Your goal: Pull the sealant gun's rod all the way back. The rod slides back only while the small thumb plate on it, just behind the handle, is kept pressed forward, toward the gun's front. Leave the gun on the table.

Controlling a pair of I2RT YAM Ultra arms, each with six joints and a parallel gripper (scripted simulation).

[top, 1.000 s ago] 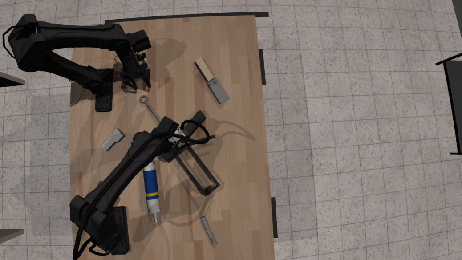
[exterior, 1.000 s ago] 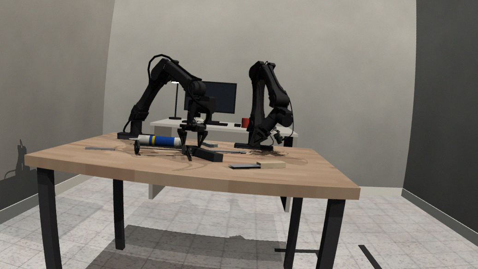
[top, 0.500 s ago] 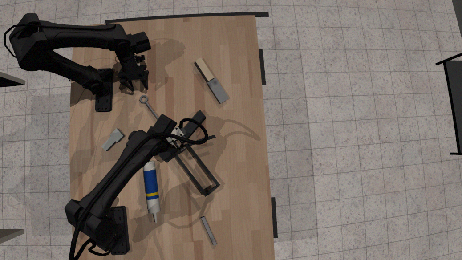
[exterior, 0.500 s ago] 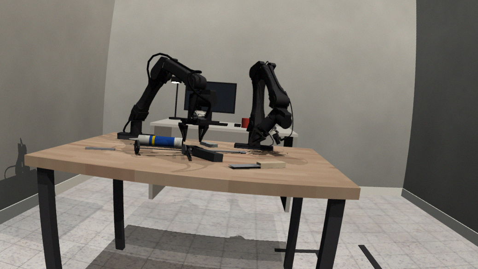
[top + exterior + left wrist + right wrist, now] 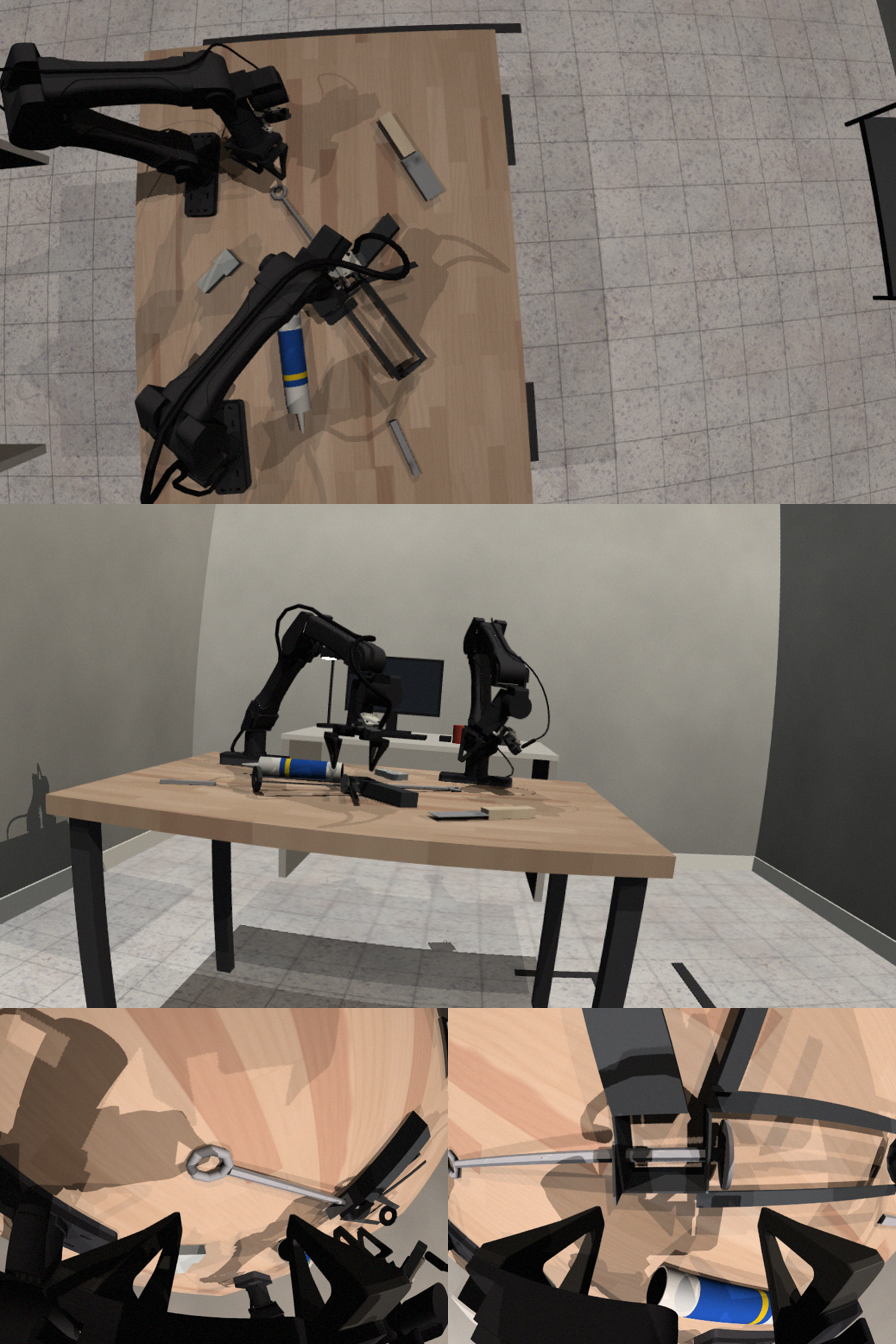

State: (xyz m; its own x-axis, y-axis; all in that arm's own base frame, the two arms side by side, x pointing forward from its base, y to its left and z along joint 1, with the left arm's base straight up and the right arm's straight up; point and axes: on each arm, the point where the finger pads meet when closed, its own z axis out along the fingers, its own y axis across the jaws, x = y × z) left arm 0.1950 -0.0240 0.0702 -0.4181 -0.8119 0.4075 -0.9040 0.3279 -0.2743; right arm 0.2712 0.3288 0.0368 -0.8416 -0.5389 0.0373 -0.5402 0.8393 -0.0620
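The thumb plate lies 40 mm to the left of my right hand and 40 mm below it. From my right hand the other things lie so: sealant gun (40 mm ahead, 40 mm to the left, 40 mm below); white cartridge (110 mm behind, 170 mm to the right, 30 mm below); scraper (200 mm ahead, 290 mm to the left, 50 mm below).
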